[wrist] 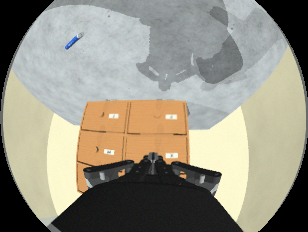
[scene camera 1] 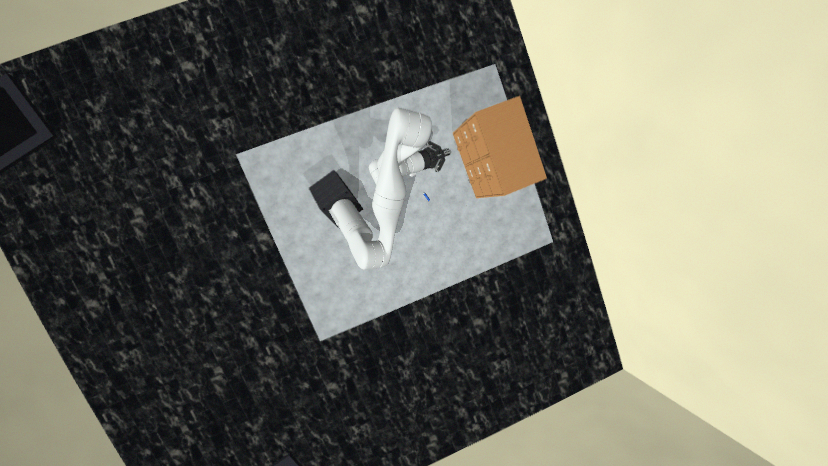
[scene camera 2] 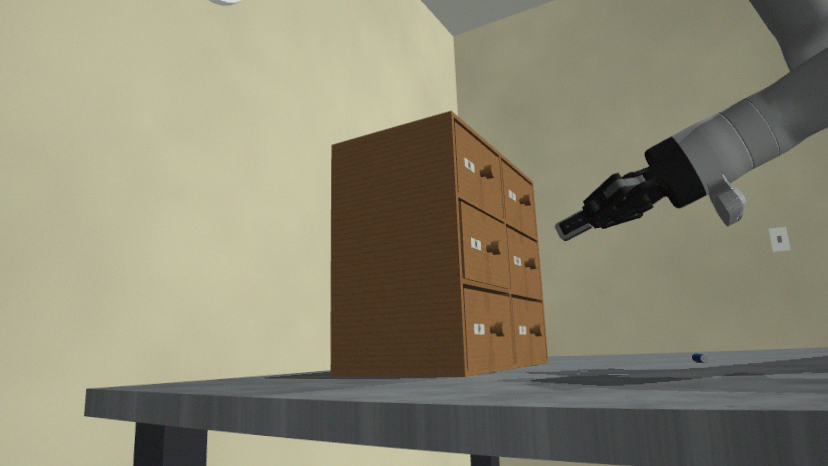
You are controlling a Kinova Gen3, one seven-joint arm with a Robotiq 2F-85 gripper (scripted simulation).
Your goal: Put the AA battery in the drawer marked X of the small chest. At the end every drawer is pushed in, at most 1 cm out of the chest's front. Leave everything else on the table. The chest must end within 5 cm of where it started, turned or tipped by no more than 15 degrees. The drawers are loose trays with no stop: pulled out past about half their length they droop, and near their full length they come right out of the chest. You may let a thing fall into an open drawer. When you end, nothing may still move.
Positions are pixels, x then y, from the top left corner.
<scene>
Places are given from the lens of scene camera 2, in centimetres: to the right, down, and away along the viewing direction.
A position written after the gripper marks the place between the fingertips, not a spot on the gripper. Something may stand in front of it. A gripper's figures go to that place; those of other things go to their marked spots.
gripper (scene camera 2: 558,233): 18, 0, 60
wooden chest (scene camera 2: 397,310): -2, 9, 60
</scene>
